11 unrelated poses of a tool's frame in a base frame.
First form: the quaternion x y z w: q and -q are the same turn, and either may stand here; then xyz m.
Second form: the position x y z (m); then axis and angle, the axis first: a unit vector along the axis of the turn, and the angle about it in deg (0 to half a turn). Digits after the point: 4 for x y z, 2 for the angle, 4 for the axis.
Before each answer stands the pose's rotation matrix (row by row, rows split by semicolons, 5 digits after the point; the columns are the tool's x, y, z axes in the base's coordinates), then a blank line. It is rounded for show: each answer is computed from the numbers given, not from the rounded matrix.
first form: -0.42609, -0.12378, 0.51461, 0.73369, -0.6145, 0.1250, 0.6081
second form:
0.43971 -0.64965 -0.62017; 0.86061 0.10725 0.49784; -0.25691 -0.75263 0.60625

-0.6145, 0.1250, 0.6081, -0.6271, -0.1822, 0.7574, 85.61
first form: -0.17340, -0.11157, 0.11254, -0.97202, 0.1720, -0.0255, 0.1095
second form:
0.94977 0.25747 0.17787; -0.18009 0.91453 -0.36221; -0.25592 0.31198 0.91497

0.1720, -0.0255, 0.1095, 0.7382, 0.4750, -0.4791, 27.17
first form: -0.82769, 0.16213, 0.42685, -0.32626, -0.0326, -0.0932, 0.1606
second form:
0.58303 0.01014 -0.81239; -0.54691 -0.73454 -0.40167; -0.60080 0.67849 -0.42271

-0.0326, -0.0932, 0.1606, 0.8756, -0.1715, -0.4516, 141.92
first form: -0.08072, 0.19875, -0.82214, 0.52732, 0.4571, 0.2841, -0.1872
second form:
-0.43083 0.83498 0.34234; -0.89915 -0.36486 -0.24167; -0.07688 -0.41193 0.90797

0.4571, 0.2841, -0.1872, -0.0950, 0.2339, -0.9676, 116.35
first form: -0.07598, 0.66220, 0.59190, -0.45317, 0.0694, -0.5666, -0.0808
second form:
-0.57772 0.43584 -0.69013; -0.63710 0.28776 0.71506; 0.51024 0.85278 0.11143

0.0694, -0.5666, -0.0808, 0.0852, -0.7429, -0.6640, 126.11
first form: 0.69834, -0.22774, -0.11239, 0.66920, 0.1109, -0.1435, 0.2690
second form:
0.87101 -0.16766 -0.46178; -0.46850 -0.00062 -0.88346; 0.14783 0.98585 -0.07908

0.1109, -0.1435, 0.2690, 0.9398, -0.3065, -0.1512, 95.99
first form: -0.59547, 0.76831, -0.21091, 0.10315, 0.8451, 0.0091, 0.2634
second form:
-0.26956 -0.87149 0.40968; -0.95851 0.20187 -0.20124; 0.09268 -0.44693 -0.88975

0.8451, 0.0091, 0.2634, -0.5987, 0.7724, -0.2120, 168.16
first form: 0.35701, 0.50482, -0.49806, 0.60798, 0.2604, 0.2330, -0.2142
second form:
-0.00581 0.96607 0.25822; -0.24517 0.24896 -0.93697; -0.96946 -0.06875 0.23540

0.2604, 0.2330, -0.2142, 0.4497, 0.6358, -0.6273, 105.11
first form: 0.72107, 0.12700, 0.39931, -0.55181, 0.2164, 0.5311, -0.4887
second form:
0.64885 0.62383 0.43570; -0.25753 -0.35876 0.89720; 0.71601 -0.69435 -0.07213

0.2164, 0.5311, -0.4887, -0.8646, -0.1523, -0.4788, 113.02
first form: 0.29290, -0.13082, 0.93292, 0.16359, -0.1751, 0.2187, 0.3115
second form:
-0.77490 -0.38186 0.50370; 0.22860 -0.91225 -0.33992; 0.58930 -0.14826 0.79419

-0.1751, 0.2187, 0.3115, 0.2969, -0.1326, 0.9457, 161.17
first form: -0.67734, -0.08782, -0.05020, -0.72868, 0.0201, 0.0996, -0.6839
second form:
0.97954 0.04581 0.19599; 0.19213 0.07738 -0.97831; -0.05998 0.99595 0.06699

0.0201, 0.0996, -0.6839, 0.9890, 0.1282, 0.0733, 86.45
